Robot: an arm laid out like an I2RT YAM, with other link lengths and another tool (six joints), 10 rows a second.
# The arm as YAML. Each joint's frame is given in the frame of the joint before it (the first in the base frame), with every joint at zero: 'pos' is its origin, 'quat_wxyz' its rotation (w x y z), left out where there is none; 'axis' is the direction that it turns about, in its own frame. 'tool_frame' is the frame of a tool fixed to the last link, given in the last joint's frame.
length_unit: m
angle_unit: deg
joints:
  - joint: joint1
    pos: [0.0, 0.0, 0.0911]
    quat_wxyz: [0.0, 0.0, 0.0, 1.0]
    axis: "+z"
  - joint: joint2
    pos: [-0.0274, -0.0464, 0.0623]
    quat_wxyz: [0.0, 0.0, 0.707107, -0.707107]
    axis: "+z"
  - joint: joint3
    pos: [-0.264, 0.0, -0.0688]
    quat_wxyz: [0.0, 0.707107, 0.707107, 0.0]
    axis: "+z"
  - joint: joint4
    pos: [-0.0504, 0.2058, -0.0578]
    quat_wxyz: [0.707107, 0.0, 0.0, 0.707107]
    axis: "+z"
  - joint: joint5
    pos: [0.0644, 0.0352, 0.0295]
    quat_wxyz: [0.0, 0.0, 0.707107, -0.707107]
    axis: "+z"
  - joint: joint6
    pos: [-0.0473, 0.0, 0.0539]
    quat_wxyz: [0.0, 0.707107, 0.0, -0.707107]
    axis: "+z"
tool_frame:
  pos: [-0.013, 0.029, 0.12]
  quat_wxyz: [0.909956, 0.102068, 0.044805, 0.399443]
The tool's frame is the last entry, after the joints.
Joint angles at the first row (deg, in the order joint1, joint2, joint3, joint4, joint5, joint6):
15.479 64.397 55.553 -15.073 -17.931 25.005
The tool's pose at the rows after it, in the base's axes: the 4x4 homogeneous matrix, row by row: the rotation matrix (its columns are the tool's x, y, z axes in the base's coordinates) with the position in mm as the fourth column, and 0 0 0 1 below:
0.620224 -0.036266 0.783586 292.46; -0.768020 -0.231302 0.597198 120.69; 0.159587 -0.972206 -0.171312 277.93; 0 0 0 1
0.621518 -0.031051 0.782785 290.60; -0.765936 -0.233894 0.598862 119.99; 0.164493 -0.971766 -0.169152 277.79; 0 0 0 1
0.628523 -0.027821 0.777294 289.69; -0.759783 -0.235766 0.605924 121.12; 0.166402 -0.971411 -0.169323 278.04; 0 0 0 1
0.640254 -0.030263 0.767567 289.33; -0.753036 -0.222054 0.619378 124.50; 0.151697 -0.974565 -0.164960 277.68; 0 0 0 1
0.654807 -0.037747 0.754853 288.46; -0.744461 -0.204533 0.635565 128.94; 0.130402 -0.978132 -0.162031 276.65; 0 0 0 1
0.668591 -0.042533 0.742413 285.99; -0.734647 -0.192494 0.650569 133.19; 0.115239 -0.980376 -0.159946 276.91; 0 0 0 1
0.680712 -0.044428 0.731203 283.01; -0.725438 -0.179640 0.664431 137.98; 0.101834 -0.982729 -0.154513 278.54; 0 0 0 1
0.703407 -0.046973 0.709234 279.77; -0.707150 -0.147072 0.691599 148.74; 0.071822 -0.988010 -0.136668 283.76; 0 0 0 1
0.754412 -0.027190 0.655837 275.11; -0.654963 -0.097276 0.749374 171.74; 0.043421 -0.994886 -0.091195 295.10; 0 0 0 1
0.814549 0.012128 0.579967 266.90; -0.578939 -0.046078 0.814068 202.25; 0.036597 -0.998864 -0.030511 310.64; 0 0 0 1
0.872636 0.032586 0.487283 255.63; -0.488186 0.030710 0.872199 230.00; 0.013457 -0.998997 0.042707 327.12; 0 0 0 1
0.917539 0.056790 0.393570 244.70; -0.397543 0.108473 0.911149 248.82; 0.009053 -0.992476 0.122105 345.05; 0 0 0 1
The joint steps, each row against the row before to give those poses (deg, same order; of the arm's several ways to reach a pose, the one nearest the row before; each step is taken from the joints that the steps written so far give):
0.097 -0.852 -0.422 -0.221 -0.043 -0.068
-0.076 -0.557 -0.429 -0.001 -0.125 -0.304
0.054 -0.055 0.054 -0.173 -0.401 -0.307
-0.012 0.253 -0.083 0.404 -1.118 0.512
0.080 0.357 -0.094 0.375 -1.315 0.783
0.350 0.002 0.088 -0.141 -0.924 0.559
0.648 -0.175 0.168 -0.123 -0.575 0.716
1.305 0.236 0.743 0.373 -1.210 1.822
2.893 0.874 1.133 2.224 -2.318 2.152
4.611 1.136 1.310 3.491 -1.667 1.762
3.204 1.043 0.777 4.571 -3.794 2.778
1.430 0.491 0.217 5.248 -4.822 2.409

